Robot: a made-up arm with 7 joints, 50 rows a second.
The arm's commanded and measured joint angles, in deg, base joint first. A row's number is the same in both.
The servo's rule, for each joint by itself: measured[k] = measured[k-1] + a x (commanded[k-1-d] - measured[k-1]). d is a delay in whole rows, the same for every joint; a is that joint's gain. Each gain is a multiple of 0.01, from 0.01 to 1. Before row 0 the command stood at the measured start. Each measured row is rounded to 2 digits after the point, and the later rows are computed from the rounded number. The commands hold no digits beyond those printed.
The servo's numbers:
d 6
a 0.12 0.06 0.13 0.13 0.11 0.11 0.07
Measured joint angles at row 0: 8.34 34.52 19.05 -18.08 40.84 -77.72 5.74
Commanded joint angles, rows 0 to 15: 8.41 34.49 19.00 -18.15 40.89 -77.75 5.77; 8.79 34.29 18.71 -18.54 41.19 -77.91 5.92; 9.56 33.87 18.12 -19.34 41.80 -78.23 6.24; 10.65 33.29 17.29 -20.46 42.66 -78.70 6.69; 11.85 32.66 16.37 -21.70 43.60 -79.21 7.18; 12.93 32.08 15.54 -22.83 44.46 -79.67 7.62; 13.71 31.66 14.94 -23.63 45.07 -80.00 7.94; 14.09 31.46 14.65 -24.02 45.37 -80.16 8.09; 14.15 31.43 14.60 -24.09 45.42 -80.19 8.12; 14.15 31.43 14.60 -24.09 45.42 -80.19 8.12; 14.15 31.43 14.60 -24.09 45.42 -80.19 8.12; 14.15 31.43 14.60 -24.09 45.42 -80.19 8.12; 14.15 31.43 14.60 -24.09 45.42 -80.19 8.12; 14.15 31.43 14.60 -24.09 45.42 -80.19 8.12; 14.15 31.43 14.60 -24.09 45.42 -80.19 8.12; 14.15 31.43 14.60 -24.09 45.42 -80.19 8.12
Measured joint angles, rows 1 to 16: 8.34 34.52 19.05 -18.08 40.84 -77.72 5.74; 8.34 34.52 19.05 -18.08 40.84 -77.72 5.74; 8.34 34.52 19.05 -18.08 40.84 -77.72 5.74; 8.34 34.52 19.05 -18.08 40.84 -77.72 5.74; 8.34 34.52 19.05 -18.08 40.84 -77.72 5.74; 8.34 34.52 19.05 -18.08 40.84 -77.72 5.74; 8.35 34.52 19.04 -18.09 40.85 -77.72 5.74; 8.40 34.51 19.00 -18.15 40.89 -77.74 5.75; 8.54 34.47 18.89 -18.30 40.99 -77.79 5.78; 8.79 34.40 18.68 -18.58 41.17 -77.89 5.84; 9.16 34.30 18.38 -18.99 41.44 -78.04 5.93; 9.61 34.17 18.01 -19.49 41.77 -78.22 6.05; 10.10 34.02 17.61 -20.03 42.13 -78.42 6.18; 10.58 33.87 17.23 -20.55 42.49 -78.61 6.31; 11.01 33.72 16.89 -21.01 42.81 -78.78 6.44; 11.39 33.58 16.59 -21.41 43.10 -78.94 6.56
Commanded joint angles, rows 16 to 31: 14.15 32.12 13.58 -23.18 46.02 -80.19 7.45; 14.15 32.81 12.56 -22.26 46.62 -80.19 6.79; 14.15 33.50 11.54 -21.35 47.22 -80.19 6.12; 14.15 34.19 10.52 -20.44 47.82 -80.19 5.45; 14.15 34.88 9.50 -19.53 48.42 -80.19 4.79; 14.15 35.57 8.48 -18.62 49.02 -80.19 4.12; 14.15 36.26 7.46 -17.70 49.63 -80.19 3.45; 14.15 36.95 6.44 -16.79 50.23 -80.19 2.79; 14.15 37.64 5.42 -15.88 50.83 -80.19 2.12; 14.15 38.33 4.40 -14.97 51.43 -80.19 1.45; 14.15 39.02 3.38 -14.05 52.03 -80.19 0.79; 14.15 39.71 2.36 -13.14 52.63 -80.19 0.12; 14.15 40.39 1.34 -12.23 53.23 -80.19 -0.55; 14.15 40.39 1.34 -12.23 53.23 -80.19 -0.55; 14.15 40.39 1.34 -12.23 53.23 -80.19 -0.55; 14.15 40.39 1.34 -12.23 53.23 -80.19 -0.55
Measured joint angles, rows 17 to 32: 11.72 33.45 16.33 -21.76 43.36 -79.08 6.67; 12.01 33.33 16.11 -22.06 43.59 -79.20 6.77; 12.27 33.22 15.91 -22.32 43.79 -79.31 6.86; 12.50 33.11 15.74 -22.55 43.97 -79.41 6.95; 12.70 33.01 15.59 -22.75 44.13 -79.50 7.03; 12.87 32.92 15.46 -22.92 44.27 -79.58 7.11; 13.02 32.87 15.22 -22.95 44.46 -79.65 7.13; 13.16 32.87 14.87 -22.86 44.70 -79.71 7.11; 13.28 32.91 14.44 -22.66 44.98 -79.76 7.04; 13.38 32.99 13.93 -22.37 45.29 -79.81 6.93; 13.47 33.10 13.35 -22.00 45.63 -79.85 6.78; 13.55 33.25 12.72 -21.56 46.00 -79.89 6.59; 13.62 33.43 12.04 -21.06 46.40 -79.92 6.37; 13.68 33.64 11.31 -20.50 46.82 -79.95 6.12; 13.74 33.88 10.54 -19.90 47.26 -79.98 5.84; 13.79 34.15 9.74 -19.26 47.72 -80.00 5.53
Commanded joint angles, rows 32 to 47: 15.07 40.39 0.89 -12.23 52.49 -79.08 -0.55; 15.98 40.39 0.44 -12.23 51.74 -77.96 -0.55; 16.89 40.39 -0.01 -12.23 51.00 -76.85 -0.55; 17.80 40.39 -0.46 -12.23 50.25 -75.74 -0.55; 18.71 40.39 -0.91 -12.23 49.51 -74.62 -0.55; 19.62 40.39 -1.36 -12.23 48.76 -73.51 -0.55; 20.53 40.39 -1.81 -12.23 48.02 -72.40 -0.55; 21.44 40.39 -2.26 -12.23 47.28 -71.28 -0.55; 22.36 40.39 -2.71 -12.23 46.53 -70.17 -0.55; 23.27 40.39 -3.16 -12.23 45.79 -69.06 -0.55; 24.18 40.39 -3.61 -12.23 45.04 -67.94 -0.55; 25.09 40.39 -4.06 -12.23 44.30 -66.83 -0.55; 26.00 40.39 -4.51 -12.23 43.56 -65.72 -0.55; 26.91 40.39 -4.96 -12.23 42.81 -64.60 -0.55; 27.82 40.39 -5.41 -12.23 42.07 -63.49 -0.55; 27.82 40.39 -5.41 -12.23 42.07 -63.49 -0.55
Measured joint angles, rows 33 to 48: 13.83 34.44 8.91 -18.58 48.19 -80.02 5.20; 13.87 34.76 8.06 -17.87 48.68 -80.04 4.84; 13.90 35.10 7.19 -17.14 49.18 -80.06 4.46; 13.93 35.42 6.43 -16.50 49.63 -80.07 4.11; 13.96 35.72 5.77 -15.94 50.03 -80.08 3.78; 13.98 36.00 5.19 -15.46 50.38 -80.09 3.48; 14.11 36.26 4.63 -15.04 50.61 -79.98 3.20; 14.33 36.51 4.09 -14.67 50.73 -79.76 2.94; 14.64 36.74 3.56 -14.35 50.76 -79.44 2.70; 15.02 36.96 3.04 -14.07 50.70 -79.03 2.47; 15.46 37.17 2.53 -13.83 50.57 -78.54 2.26; 15.96 37.36 2.02 -13.62 50.37 -77.99 2.06; 16.51 37.54 1.52 -13.44 50.11 -77.38 1.88; 17.10 37.71 1.03 -13.28 49.80 -76.71 1.71; 17.73 37.87 0.54 -13.14 49.44 -75.99 1.55; 18.39 38.02 0.06 -13.02 49.04 -75.23 1.40
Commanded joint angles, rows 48 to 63: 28.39 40.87 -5.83 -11.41 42.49 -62.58 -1.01; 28.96 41.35 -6.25 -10.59 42.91 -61.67 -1.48; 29.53 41.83 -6.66 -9.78 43.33 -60.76 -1.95; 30.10 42.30 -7.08 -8.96 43.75 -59.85 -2.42; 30.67 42.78 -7.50 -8.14 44.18 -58.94 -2.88; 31.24 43.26 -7.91 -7.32 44.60 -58.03 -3.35; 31.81 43.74 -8.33 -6.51 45.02 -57.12 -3.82; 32.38 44.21 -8.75 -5.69 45.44 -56.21 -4.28; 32.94 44.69 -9.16 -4.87 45.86 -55.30 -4.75; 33.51 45.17 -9.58 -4.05 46.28 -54.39 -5.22; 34.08 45.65 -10.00 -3.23 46.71 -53.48 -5.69; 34.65 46.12 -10.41 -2.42 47.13 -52.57 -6.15; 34.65 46.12 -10.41 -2.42 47.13 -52.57 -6.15; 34.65 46.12 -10.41 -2.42 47.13 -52.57 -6.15; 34.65 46.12 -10.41 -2.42 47.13 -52.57 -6.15; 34.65 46.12 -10.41 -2.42 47.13 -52.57 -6.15
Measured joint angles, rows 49 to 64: 19.08 38.16 -0.42 -12.92 48.60 -74.43 1.26; 19.80 38.29 -0.89 -12.83 48.13 -73.59 1.13; 20.54 38.42 -1.36 -12.75 47.63 -72.72 1.01; 21.30 38.54 -1.83 -12.68 47.10 -71.83 0.90; 22.08 38.65 -2.30 -12.62 46.55 -70.91 0.80; 22.77 38.75 -2.70 -12.57 46.06 -70.09 0.71; 23.44 38.88 -3.11 -12.42 45.67 -69.26 0.59; 24.10 39.03 -3.52 -12.18 45.37 -68.43 0.45; 24.75 39.20 -3.93 -11.87 45.15 -67.59 0.28; 25.39 39.39 -4.34 -11.49 45.00 -66.74 0.09; 26.02 39.59 -4.75 -11.05 44.91 -65.88 -0.12; 26.65 39.81 -5.16 -10.57 44.88 -65.02 -0.35; 27.27 40.05 -5.57 -10.04 44.90 -64.15 -0.59; 27.88 40.30 -5.98 -9.47 44.96 -63.28 -0.85; 28.49 40.56 -6.39 -8.87 45.06 -62.40 -1.12; 29.09 40.84 -6.80 -8.24 45.19 -61.52 -1.41
